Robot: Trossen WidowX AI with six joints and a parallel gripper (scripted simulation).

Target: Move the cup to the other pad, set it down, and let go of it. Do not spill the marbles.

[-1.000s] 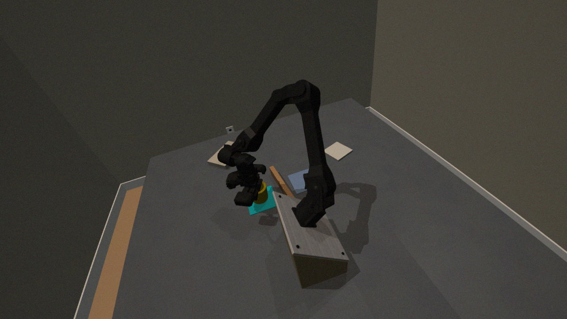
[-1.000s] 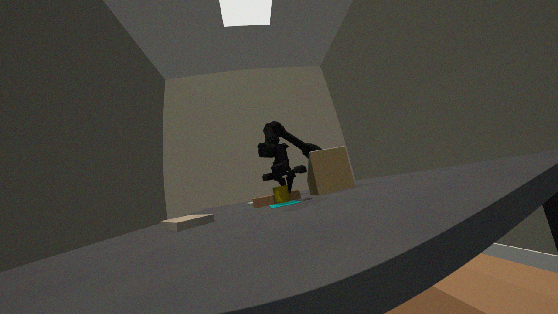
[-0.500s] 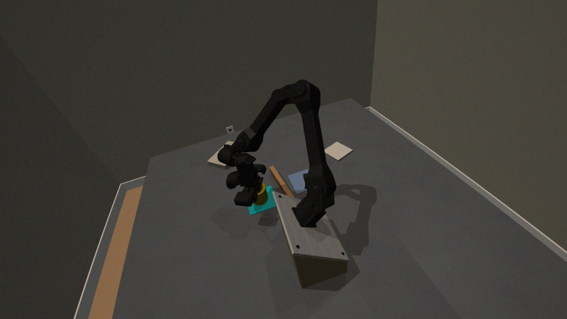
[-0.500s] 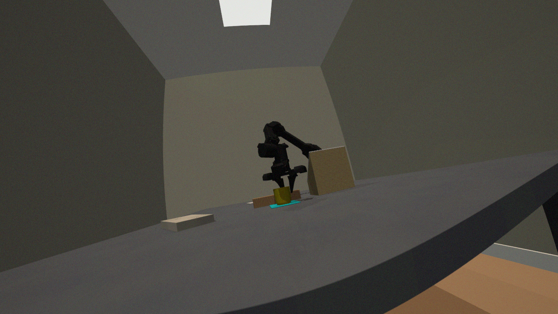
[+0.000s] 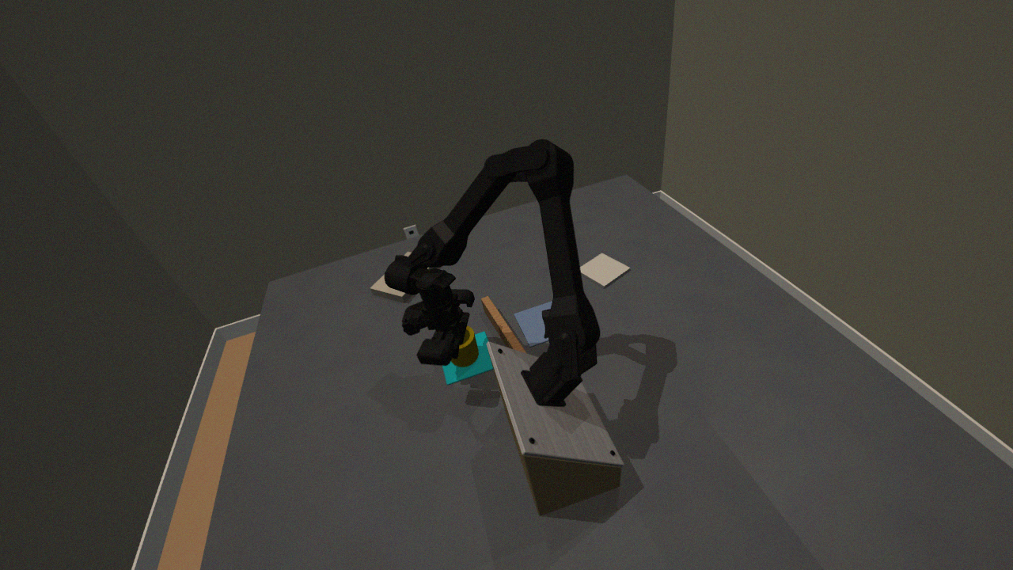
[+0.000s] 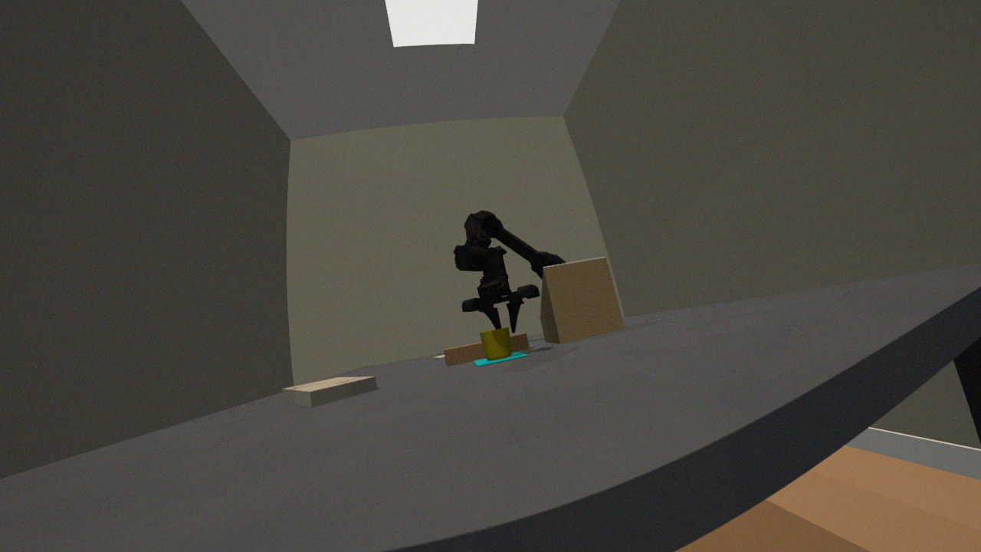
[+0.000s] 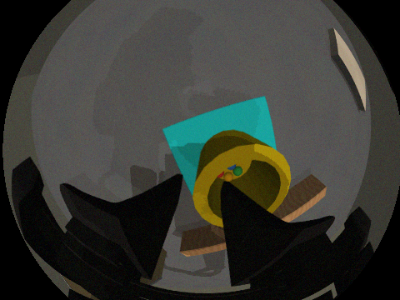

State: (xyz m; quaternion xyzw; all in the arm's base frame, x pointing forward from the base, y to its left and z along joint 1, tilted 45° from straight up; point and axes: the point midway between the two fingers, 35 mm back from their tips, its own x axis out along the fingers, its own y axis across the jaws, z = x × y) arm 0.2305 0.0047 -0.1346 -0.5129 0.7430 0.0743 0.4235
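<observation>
The yellow cup lies 2 cm ahead of my gripper tip, 1 cm to the right of it and 2 cm below it. Round my gripper tip: wooden bar (3 cm ahead, 12 cm to the right, 4 cm below); teal pad (3 cm ahead, 2 cm to the right, 6 cm below); light blue pad (4 cm ahead, 22 cm to the right, 6 cm below).
</observation>
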